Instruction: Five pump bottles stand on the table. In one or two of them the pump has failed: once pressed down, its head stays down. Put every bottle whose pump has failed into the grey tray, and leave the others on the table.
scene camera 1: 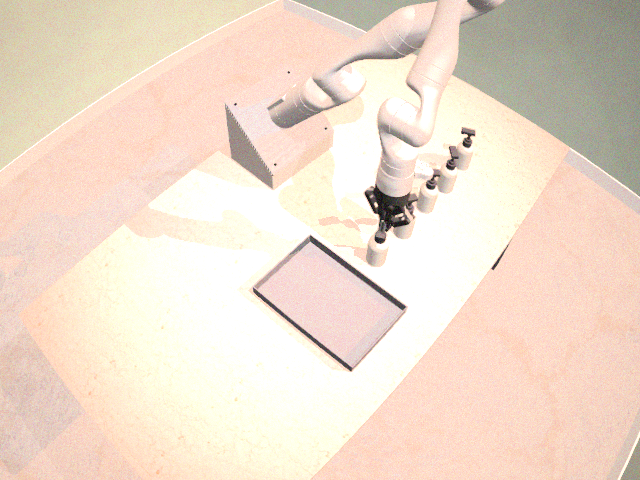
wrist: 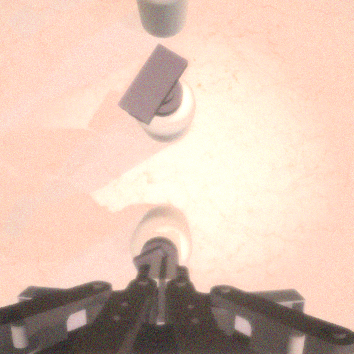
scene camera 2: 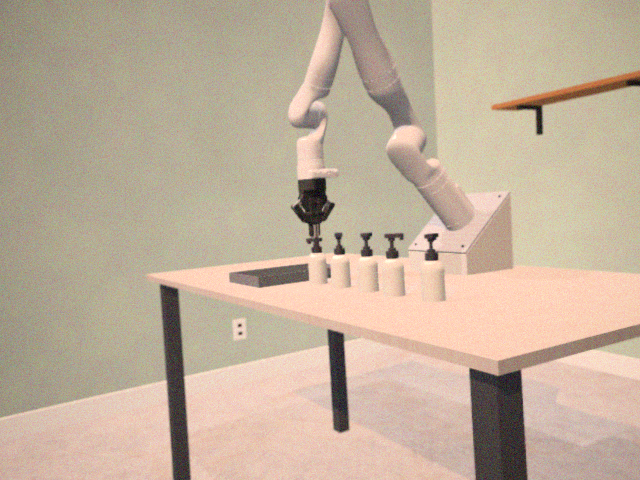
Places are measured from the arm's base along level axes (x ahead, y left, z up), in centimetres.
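Pixels of known places: gripper, fingertip midpoint: (scene camera 1: 384, 229) (wrist: 163, 271) (scene camera 2: 314, 238); arm's base, link origin: (scene camera 1: 284, 112) (scene camera 2: 460, 219).
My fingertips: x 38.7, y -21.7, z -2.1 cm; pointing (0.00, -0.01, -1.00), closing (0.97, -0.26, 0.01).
Note:
For each thing: its middle in the pictures, then the offset to it from my fingertips.
- second bottle, body centre: (wrist: 162, 102) (scene camera 1: 406, 214) (scene camera 2: 339, 260) dx +2.3, dy +10.8, dz -5.5 cm
- third bottle, body centre: (scene camera 2: 367, 262) (scene camera 1: 429, 189) dx +4.7, dy +21.8, dz -5.5 cm
- fourth bottle, body centre: (scene camera 2: 393, 264) (scene camera 1: 449, 170) dx +7.4, dy +31.5, dz -5.5 cm
- fifth bottle, body centre: (scene camera 2: 432, 267) (scene camera 1: 465, 148) dx +9.2, dy +42.9, dz -5.5 cm
- grey tray, body centre: (scene camera 1: 329, 300) (scene camera 2: 289, 273) dx -4.9, dy -16.5, dz -11.0 cm
Five white pump bottles with dark heads stand upright in a row. The bottle nearest the tray (scene camera 1: 377, 253) (scene camera 2: 317, 268) (wrist: 160, 220) has its head low under my fingertips, lower than its neighbour's. The second bottle (scene camera 1: 403, 228) (scene camera 2: 340, 271) (wrist: 186, 117), third bottle (scene camera 1: 428, 200) (scene camera 2: 368, 273) (wrist: 162, 20), fourth bottle (scene camera 1: 447, 179) (scene camera 2: 392, 277) and fifth bottle (scene camera 1: 464, 156) (scene camera 2: 433, 281) have raised heads, though the second's is partly hidden in scene camera 1. My gripper (scene camera 1: 383, 227) (scene camera 2: 314, 233) (wrist: 163, 271) is shut and empty, pointing down onto the nearest bottle's head. The grey tray (scene camera 1: 330, 304) (scene camera 2: 279, 275) holds no bottle.
The tray lies beside the nearest bottle, a short gap away. The arm's slanted base block (scene camera 1: 305, 155) (scene camera 2: 488, 232) stands behind the row. The table's edge (scene camera 2: 361, 335) runs along the row's other side. A wooden shelf (scene camera 2: 568, 93) is on the wall.

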